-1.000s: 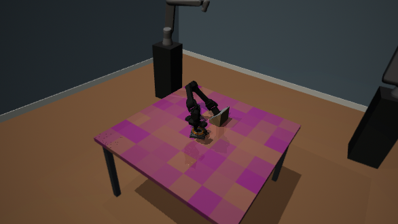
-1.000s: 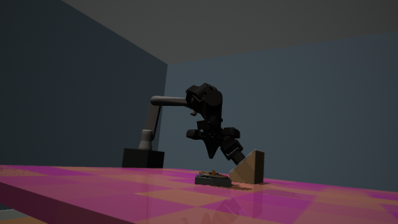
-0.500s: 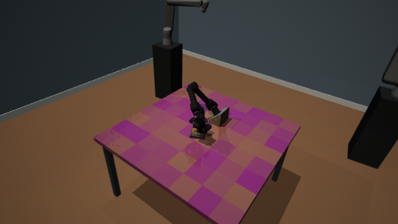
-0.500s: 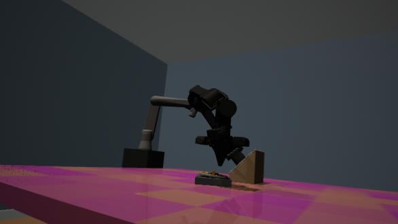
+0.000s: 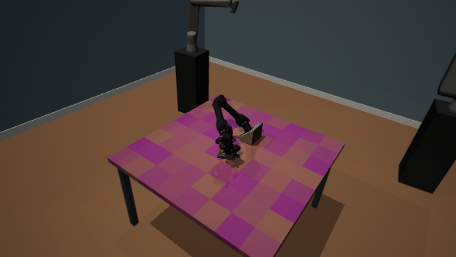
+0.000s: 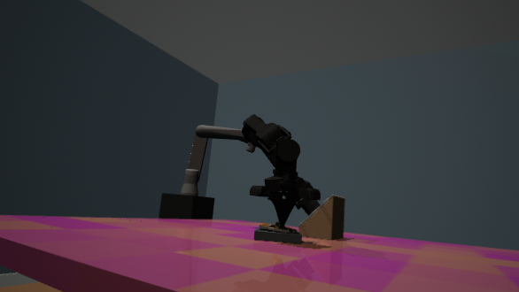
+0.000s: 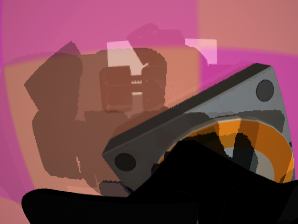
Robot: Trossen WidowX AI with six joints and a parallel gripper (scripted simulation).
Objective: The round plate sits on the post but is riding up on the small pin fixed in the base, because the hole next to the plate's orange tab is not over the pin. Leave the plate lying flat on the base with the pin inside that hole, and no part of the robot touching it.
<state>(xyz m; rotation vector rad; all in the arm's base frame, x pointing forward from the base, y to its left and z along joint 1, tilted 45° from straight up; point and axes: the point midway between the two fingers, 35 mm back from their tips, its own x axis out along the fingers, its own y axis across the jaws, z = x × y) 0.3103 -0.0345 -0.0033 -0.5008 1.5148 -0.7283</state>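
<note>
My gripper tip is now 2 cm to the left of the round plate, 2 cm past it and 1 cm above it. The rest, counted from my gripper tip: square base 4 cm behind, 3 cm to the right, 2 cm below.
</note>
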